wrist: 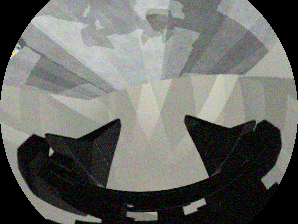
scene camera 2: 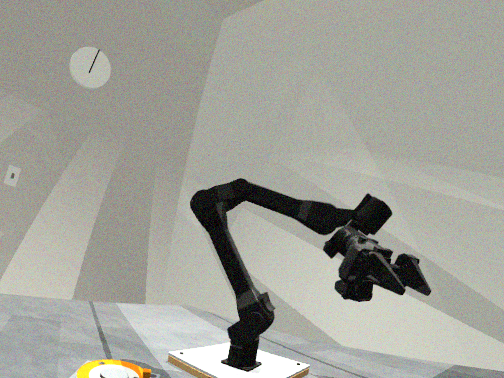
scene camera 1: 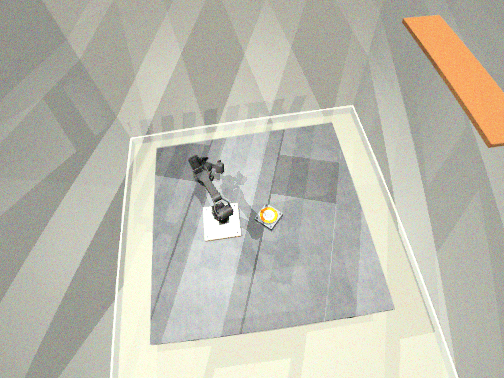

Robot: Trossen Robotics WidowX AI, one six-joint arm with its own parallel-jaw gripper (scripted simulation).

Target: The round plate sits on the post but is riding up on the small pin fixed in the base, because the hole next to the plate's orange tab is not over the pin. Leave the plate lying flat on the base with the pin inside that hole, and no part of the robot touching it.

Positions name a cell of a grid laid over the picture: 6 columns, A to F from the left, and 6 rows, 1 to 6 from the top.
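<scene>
My gripper (scene camera 2: E5) open, holding nothing. Gripper also in the wrist view (wrist: D4).
</scene>
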